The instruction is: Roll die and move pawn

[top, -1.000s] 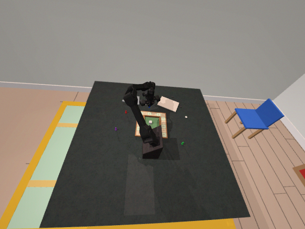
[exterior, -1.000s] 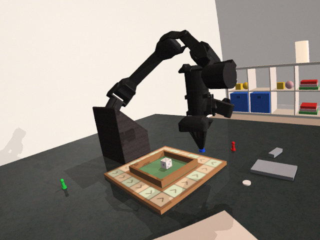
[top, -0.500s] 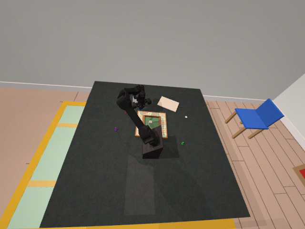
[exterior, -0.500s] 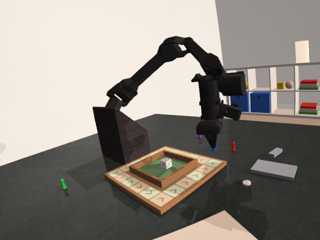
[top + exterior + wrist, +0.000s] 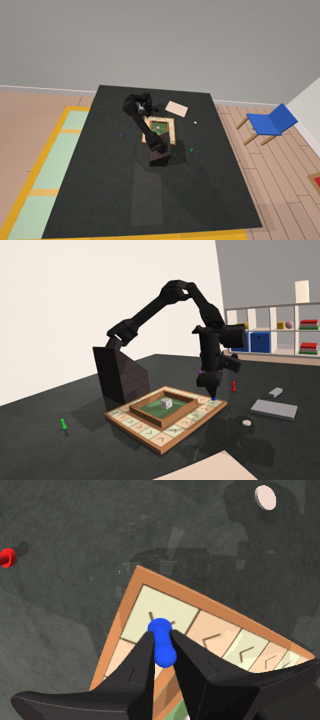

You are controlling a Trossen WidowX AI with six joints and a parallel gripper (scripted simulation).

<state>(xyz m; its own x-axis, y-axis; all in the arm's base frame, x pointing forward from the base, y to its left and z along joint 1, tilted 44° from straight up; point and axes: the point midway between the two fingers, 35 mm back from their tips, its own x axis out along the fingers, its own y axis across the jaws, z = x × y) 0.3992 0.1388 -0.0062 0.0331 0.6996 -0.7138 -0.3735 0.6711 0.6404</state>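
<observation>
Right now the white die is 120 mm behind my gripper tip, 90 mm to the right of it and 10 mm below it. The rest, counted from my gripper tip: dice tray 120 mm behind, 100 mm to the right, 30 mm below; red pawn 10 mm ahead, 140 mm to the left, 20 mm below; blue pawn 10 mm above.
</observation>
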